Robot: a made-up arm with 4 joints.
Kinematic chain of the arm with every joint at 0, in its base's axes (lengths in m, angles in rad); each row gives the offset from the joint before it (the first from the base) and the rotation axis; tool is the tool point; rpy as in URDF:
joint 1: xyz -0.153 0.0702 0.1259 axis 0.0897 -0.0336 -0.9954
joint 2: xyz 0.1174 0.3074 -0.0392 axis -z
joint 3: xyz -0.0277 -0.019 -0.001 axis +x
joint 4: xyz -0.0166 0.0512 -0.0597 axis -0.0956 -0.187 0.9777
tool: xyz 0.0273 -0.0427 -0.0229 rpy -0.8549 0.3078 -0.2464
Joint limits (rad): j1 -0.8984..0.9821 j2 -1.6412..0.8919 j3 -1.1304..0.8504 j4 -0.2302..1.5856
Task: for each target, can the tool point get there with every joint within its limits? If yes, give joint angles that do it. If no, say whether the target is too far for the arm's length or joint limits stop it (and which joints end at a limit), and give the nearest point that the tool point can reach.
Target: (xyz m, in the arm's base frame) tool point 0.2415 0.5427 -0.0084
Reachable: no: too far | nearest point 0.1078 0.3861 0.0616 | short by 0.217 m
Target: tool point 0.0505 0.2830 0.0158
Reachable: yes | joints 0.3223 -0.0358 -0.7457 0.6830
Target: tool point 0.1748 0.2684 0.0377
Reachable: yes | joints 0.7067 -0.0509 -0.0528 1.4175
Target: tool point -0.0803 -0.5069 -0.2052
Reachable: no: too far | nearest point 0.1359 0.0579 0.0645 | short by 0.662 m
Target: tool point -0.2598 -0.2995 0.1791
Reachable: no: joint limits stop it (at a limit: joint 1, joint 3, joint 4) | nearest point 0.1046 0.0782 0.0636 | short by 0.537 m
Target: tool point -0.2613 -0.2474 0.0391
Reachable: no: joint limits stop it (at a limit: joint 1, joint 3, joint 4) | nearest point 0.1001 0.0827 0.0636 | short by 0.490 m
